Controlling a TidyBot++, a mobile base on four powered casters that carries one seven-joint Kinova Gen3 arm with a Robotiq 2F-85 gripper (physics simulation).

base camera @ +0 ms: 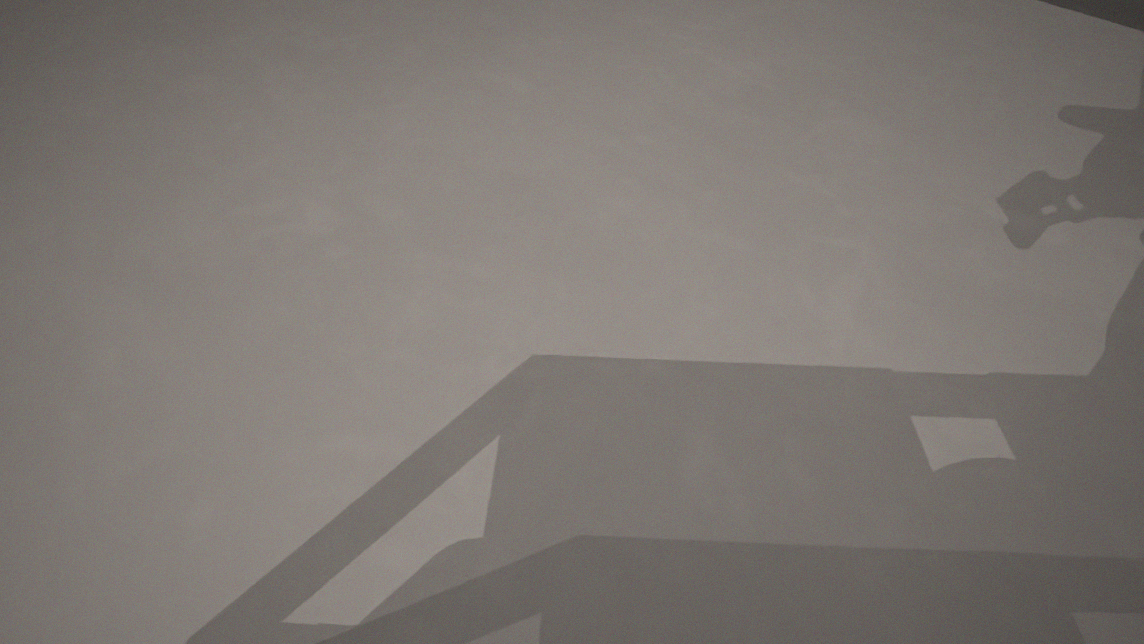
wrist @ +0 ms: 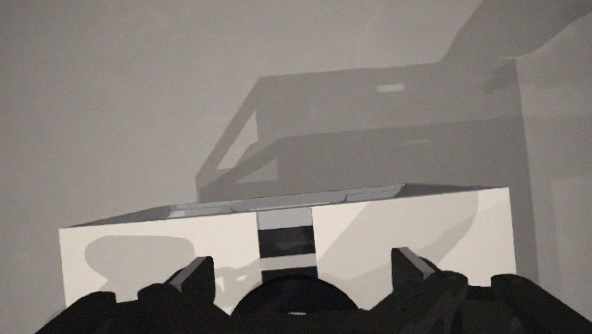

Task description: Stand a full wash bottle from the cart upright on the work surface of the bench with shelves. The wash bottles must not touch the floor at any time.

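Frame: origin at the arm's base, x left, y ahead, z down, level; metres.
Seen in the pictures: gripper, fingertip midpoint: [wrist: 302, 272].
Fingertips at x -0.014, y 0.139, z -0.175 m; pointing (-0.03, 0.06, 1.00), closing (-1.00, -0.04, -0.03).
Observation:
A point is followed by its place in that frame.
My gripper [wrist: 302, 272] @(x -0.014, y 0.139, z -0.175 m) shows at the bottom of the wrist view, with its two dark fingers wide apart. It is open, with no object between its fingertips. Behind and below the fingers is the white body of my own mobile base [wrist: 400, 235] @(x -0.123, y 0.111, z 0.014 m). The wash bottles, the cart and the bench with shelves do not show in the base camera view or the wrist view.
Grey floor [base camera: 480, 200] @(x 0.117, y 0.622, z 0.396 m) [wrist: 125, 100] @(x 0.360, y 0.397, z 0.396 m) spreads ahead of the base. Shadows of the base and arm lie across it, toward the right and lower part of the base camera view. A dark edge shows at the top right corner there.

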